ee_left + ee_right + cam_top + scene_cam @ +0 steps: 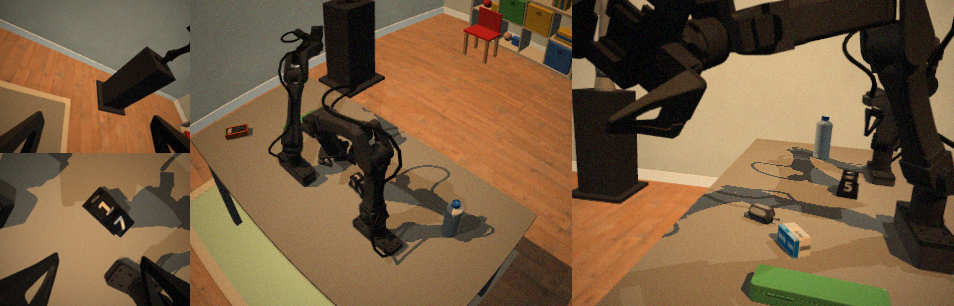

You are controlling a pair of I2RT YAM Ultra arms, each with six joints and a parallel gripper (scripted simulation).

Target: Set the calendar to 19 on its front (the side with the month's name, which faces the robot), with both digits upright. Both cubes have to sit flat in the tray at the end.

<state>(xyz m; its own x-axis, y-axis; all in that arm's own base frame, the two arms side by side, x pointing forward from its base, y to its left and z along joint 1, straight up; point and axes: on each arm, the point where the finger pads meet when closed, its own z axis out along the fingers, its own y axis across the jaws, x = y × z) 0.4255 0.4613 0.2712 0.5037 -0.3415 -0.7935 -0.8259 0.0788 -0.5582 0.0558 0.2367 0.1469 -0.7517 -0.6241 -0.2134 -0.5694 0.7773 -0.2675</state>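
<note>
The black cube lies 13 cm below my right hand, 5 cm to the right of it and 5 cm ahead of it. The rest, counted from my right hand: blue-and-white box (33 cm to the left, 19 cm ahead, 15 cm below); green box (48 cm to the left, 15 cm below, 15 cm ahead); dark grey object (26 cm ahead, 24 cm to the left, 15 cm below).
</note>
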